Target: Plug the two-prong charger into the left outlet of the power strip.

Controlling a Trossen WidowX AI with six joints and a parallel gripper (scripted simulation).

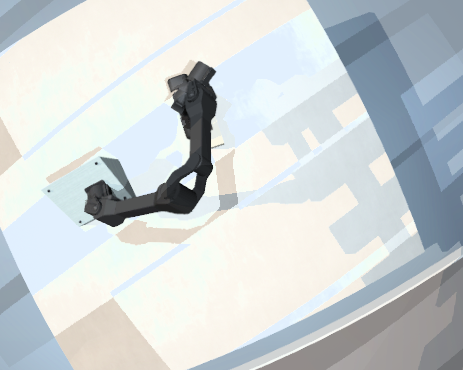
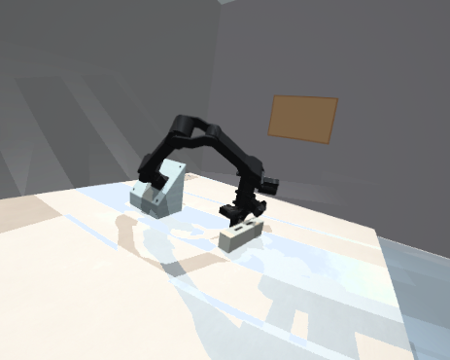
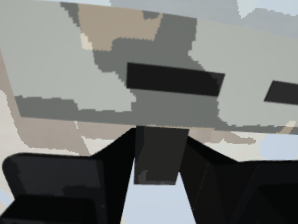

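Right now my gripper tip is 2 cm short of the black two-prong charger and 1 cm below it.
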